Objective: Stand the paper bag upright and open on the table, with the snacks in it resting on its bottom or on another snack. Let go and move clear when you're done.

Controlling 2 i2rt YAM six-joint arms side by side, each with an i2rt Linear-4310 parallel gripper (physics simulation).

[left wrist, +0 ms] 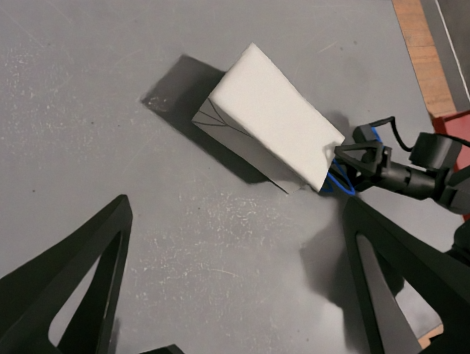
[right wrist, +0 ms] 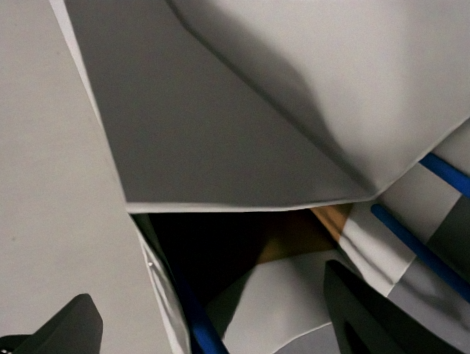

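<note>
The white paper bag [left wrist: 280,105] [right wrist: 215,125] lies on its side on the table, its mouth toward my right gripper. Blue handles [left wrist: 345,187] [right wrist: 200,315] stick out at the mouth. A brown-orange surface [right wrist: 332,217] shows inside the dark mouth; I cannot tell whether it is a snack. My right gripper [left wrist: 327,156] [right wrist: 211,290] is partly open at the mouth, with a bag edge and a handle between its spread fingers, not clamped. In the left wrist view, part of it is hidden by the bag. My left gripper [left wrist: 239,205] is wide open and empty, above the table and apart from the bag.
The grey table [left wrist: 75,175] has a wooden border [left wrist: 420,50] at the upper right. A red object [left wrist: 452,122] shows behind the right arm [left wrist: 415,180]. The bag's shadow falls on the table to its left.
</note>
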